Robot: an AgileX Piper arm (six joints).
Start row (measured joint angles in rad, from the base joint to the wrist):
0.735, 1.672, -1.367, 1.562, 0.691, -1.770
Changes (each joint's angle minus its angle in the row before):
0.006, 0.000, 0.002, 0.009, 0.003, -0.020
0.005, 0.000, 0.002, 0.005, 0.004, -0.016
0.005, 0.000, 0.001, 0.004, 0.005, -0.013
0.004, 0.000, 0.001, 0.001, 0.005, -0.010
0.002, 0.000, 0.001, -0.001, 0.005, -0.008
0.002, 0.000, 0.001, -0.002, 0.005, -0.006
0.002, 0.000, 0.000, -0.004, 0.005, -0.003
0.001, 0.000, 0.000, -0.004, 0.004, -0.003
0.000, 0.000, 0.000, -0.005, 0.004, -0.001
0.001, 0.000, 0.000, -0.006, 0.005, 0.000
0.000, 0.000, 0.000, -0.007, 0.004, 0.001
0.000, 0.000, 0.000, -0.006, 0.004, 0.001
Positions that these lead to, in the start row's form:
0.741, 1.672, -1.365, 1.571, 0.694, -1.790
0.746, 1.672, -1.363, 1.576, 0.698, -1.806
0.751, 1.672, -1.362, 1.580, 0.703, -1.819
0.755, 1.672, -1.361, 1.581, 0.708, -1.829
0.757, 1.672, -1.360, 1.580, 0.713, -1.837
0.759, 1.672, -1.359, 1.578, 0.718, -1.843
0.761, 1.672, -1.359, 1.574, 0.723, -1.846
0.762, 1.672, -1.359, 1.570, 0.727, -1.849
0.762, 1.672, -1.359, 1.565, 0.731, -1.850
0.763, 1.672, -1.359, 1.559, 0.736, -1.850
0.763, 1.672, -1.359, 1.552, 0.740, -1.849
0.763, 1.672, -1.359, 1.546, 0.744, -1.848

